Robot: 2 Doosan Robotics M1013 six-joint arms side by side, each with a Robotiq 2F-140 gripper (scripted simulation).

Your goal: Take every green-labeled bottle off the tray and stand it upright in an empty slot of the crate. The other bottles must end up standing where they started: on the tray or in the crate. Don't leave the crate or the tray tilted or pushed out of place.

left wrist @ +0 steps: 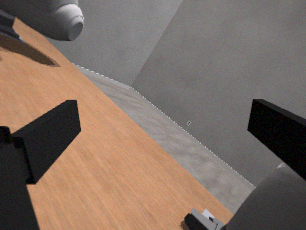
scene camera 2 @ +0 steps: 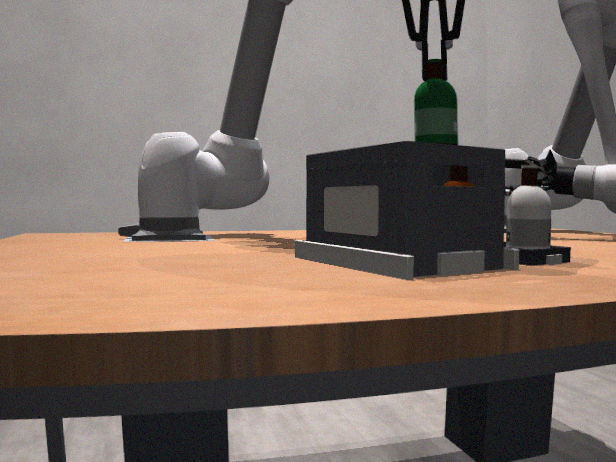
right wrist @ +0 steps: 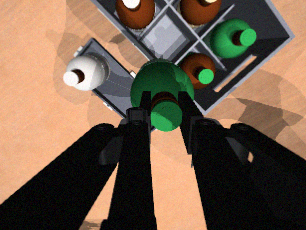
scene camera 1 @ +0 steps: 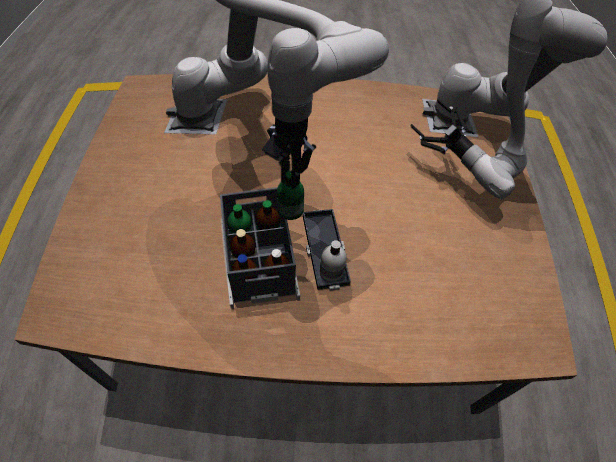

The pictures show: my left gripper, my right gripper and a white bottle.
My left gripper is seen too in the left wrist view. My right gripper shows as well in the right wrist view.
